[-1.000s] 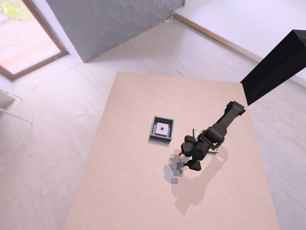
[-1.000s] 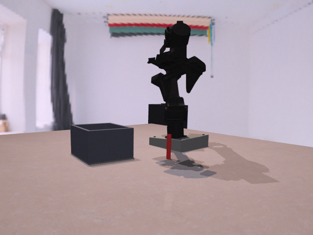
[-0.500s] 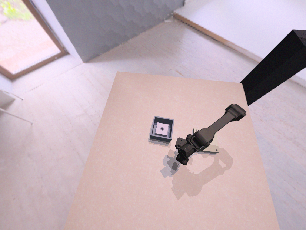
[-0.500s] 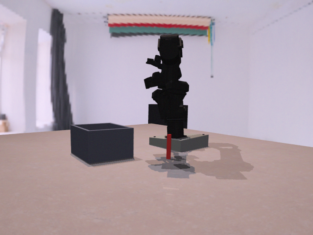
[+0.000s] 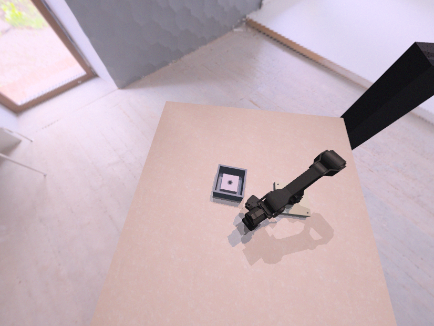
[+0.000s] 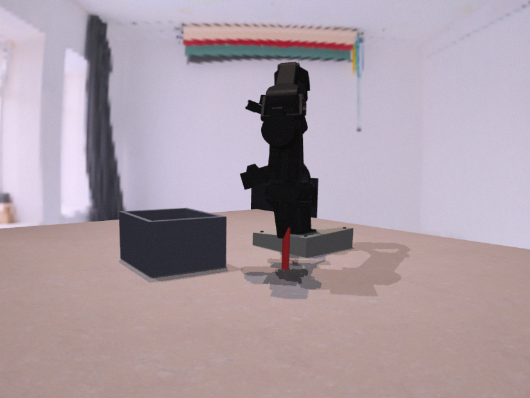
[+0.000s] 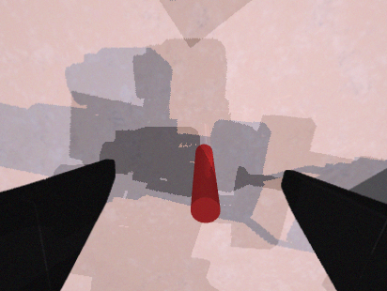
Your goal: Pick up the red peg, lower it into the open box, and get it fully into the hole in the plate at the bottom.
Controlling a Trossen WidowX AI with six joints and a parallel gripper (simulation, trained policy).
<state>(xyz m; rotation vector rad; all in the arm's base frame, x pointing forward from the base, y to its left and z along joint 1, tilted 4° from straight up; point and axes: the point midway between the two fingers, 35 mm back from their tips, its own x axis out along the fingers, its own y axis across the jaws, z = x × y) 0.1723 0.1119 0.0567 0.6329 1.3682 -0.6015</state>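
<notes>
Now: the red peg 10 mm behind my gripper tip, 10 mm to the left of it and 20 mm below it. The rest, counted from my gripper tip: dark box 140 mm ahead, 160 mm to the right, 40 mm below; then pale plate 140 mm ahead, 160 mm to the right, 20 mm below.
</notes>
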